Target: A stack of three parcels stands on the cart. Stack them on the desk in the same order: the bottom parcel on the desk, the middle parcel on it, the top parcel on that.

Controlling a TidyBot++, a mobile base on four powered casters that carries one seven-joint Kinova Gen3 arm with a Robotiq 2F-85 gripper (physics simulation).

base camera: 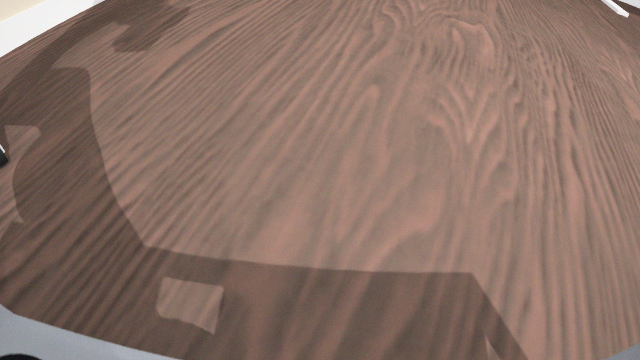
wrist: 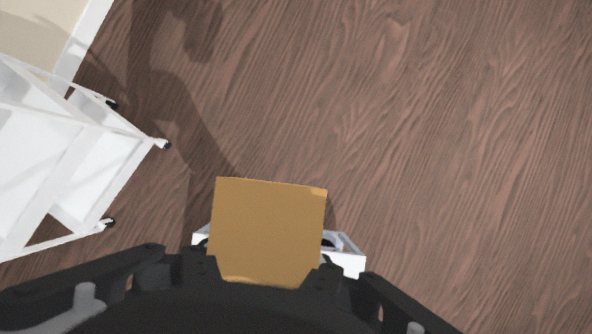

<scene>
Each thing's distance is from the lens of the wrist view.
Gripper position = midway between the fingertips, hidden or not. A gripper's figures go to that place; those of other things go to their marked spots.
my gripper [wrist: 266, 253]: 17 cm
white cart [wrist: 72, 157]: 86 cm
</scene>
